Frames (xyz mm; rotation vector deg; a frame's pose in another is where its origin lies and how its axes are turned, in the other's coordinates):
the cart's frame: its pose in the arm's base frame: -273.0 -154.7 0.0 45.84 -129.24 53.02
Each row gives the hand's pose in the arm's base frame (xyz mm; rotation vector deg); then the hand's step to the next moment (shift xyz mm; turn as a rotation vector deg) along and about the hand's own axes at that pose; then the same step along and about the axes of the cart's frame.
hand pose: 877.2 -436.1 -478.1 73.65 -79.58 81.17
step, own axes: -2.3 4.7 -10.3 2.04 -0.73 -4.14
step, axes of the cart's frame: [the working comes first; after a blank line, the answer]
step, axes of the arm's base frame: -5.6 9.9 -2.3 -0.32 3.91 2.54

-0.9 10.6 -4.5 0.75 1.44 -4.38
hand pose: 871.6 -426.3 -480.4 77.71 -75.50 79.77
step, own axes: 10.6 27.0 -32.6 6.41 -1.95 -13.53
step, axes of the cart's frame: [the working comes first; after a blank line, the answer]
step, axes of the arm's base frame: -33.7 26.0 9.6 -1.43 12.73 8.00

20.8 34.8 -16.2 2.51 5.10 -13.99
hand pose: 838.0 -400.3 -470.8 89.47 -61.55 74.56
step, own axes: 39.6 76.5 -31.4 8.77 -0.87 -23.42
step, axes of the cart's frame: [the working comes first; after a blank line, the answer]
step, axes of the arm's base frame: -77.8 2.4 48.4 -5.10 21.52 11.71

83.8 35.9 -9.7 4.77 11.26 -21.83
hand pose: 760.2 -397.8 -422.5 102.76 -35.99 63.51
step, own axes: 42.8 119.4 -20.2 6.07 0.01 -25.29
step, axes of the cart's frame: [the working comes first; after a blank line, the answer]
step, axes of the arm's base frame: -81.3 -35.3 93.0 -7.83 22.67 10.05

128.2 -2.0 -7.1 5.08 14.53 -20.96
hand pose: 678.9 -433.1 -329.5 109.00 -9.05 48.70
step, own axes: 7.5 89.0 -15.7 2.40 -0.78 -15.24
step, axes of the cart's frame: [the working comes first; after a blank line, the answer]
step, axes of the arm's base frame: -42.7 -28.4 74.8 -5.30 13.73 4.69

88.2 -17.5 -11.9 2.49 9.77 -11.71
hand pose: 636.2 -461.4 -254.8 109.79 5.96 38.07
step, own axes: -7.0 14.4 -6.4 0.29 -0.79 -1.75
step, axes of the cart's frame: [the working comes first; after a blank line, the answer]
step, axes of the arm's base frame: -12.3 -3.6 11.6 -0.44 1.89 -0.06

17.1 1.7 -0.9 -0.34 1.44 -1.26
